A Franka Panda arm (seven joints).
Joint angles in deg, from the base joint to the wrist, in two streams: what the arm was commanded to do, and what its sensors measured. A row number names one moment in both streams.
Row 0, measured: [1.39, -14.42, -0.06, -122.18, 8.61, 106.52, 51.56]
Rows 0 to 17, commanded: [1.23, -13.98, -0.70, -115.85, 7.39, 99.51, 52.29]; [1.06, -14.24, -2.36, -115.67, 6.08, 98.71, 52.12]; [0.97, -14.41, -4.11, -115.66, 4.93, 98.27, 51.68]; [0.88, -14.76, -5.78, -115.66, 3.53, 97.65, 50.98]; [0.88, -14.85, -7.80, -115.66, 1.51, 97.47, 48.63]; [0.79, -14.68, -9.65, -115.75, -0.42, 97.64, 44.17]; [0.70, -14.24, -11.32, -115.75, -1.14, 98.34, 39.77]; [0.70, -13.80, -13.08, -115.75, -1.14, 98.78, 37.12]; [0.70, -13.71, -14.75, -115.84, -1.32, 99.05, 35.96]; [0.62, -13.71, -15.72, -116.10, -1.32, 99.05, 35.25]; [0.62, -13.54, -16.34, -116.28, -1.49, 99.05, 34.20]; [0.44, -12.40, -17.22, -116.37, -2.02, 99.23, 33.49]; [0.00, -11.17, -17.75, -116.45, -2.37, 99.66, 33.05]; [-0.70, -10.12, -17.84, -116.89, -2.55, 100.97, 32.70]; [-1.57, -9.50, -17.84, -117.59, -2.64, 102.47, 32.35]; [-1.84, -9.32, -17.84, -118.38, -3.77, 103.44, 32.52]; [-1.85, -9.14, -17.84, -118.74, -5.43, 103.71, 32.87]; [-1.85, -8.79, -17.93, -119.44, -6.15, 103.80, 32.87]
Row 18, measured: [-1.31, -9.29, -18.36, -118.06, -3.43, 102.55, 33.23]
